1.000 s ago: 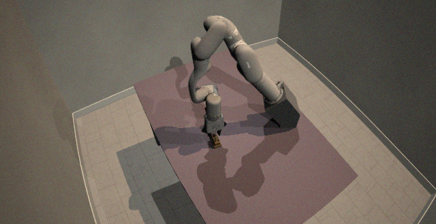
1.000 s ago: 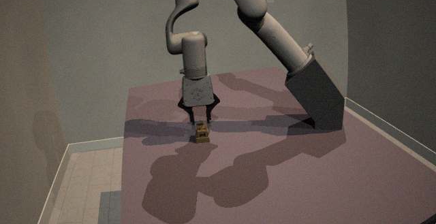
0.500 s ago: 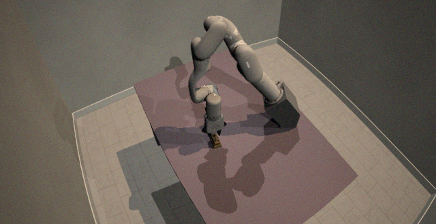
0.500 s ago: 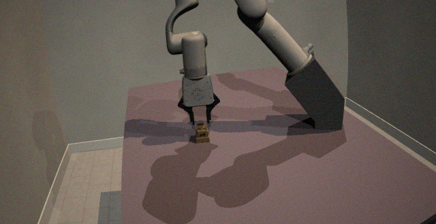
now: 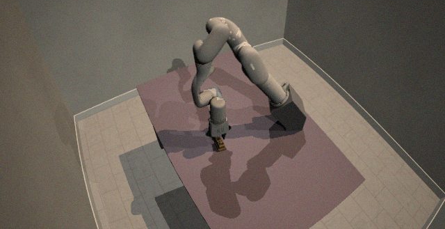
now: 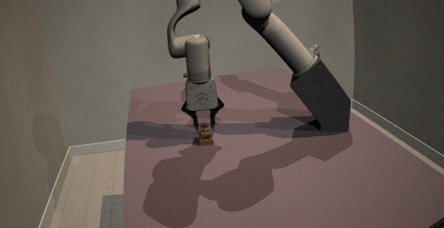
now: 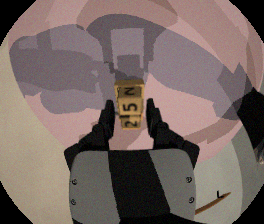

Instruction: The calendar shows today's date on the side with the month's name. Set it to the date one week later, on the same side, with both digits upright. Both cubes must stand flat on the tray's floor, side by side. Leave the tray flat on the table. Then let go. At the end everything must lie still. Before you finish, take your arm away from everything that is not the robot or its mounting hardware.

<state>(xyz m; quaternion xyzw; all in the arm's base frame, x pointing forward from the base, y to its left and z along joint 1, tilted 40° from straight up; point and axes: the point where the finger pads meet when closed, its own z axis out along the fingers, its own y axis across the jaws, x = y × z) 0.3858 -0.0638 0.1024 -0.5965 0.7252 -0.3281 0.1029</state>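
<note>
Now: hand 3 cm above the yellow digit cube. The rest, counted from my hand: tray (2 cm to the left, 5 cm below).
</note>
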